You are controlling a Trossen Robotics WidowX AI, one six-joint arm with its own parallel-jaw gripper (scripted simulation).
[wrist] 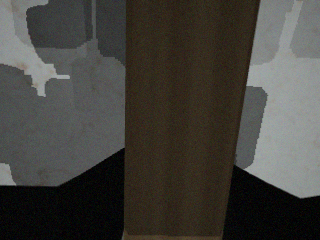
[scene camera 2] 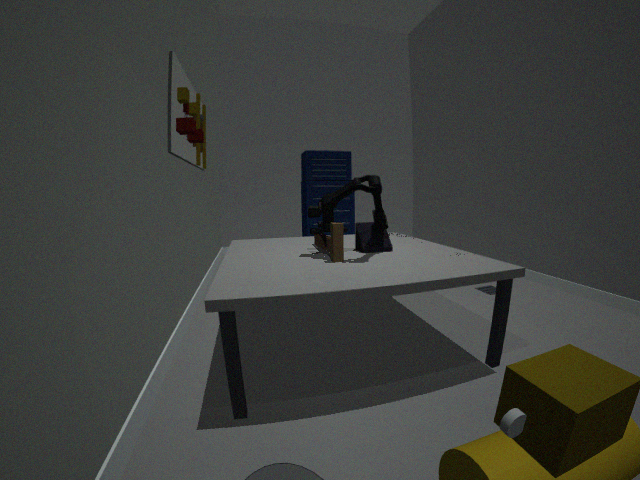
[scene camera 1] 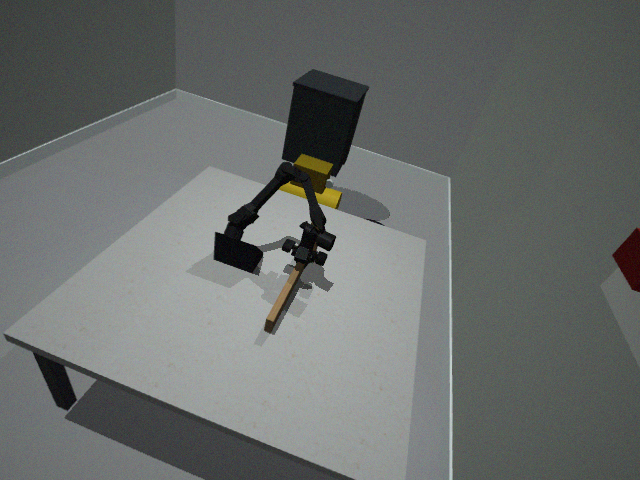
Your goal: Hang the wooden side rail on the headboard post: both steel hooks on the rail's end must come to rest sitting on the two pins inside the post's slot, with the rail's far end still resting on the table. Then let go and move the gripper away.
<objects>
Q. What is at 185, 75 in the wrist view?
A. A wooden side rail.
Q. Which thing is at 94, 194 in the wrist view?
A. My gripper.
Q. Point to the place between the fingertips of my gripper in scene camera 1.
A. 300, 266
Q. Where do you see a wooden side rail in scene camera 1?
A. At 282, 299
</objects>
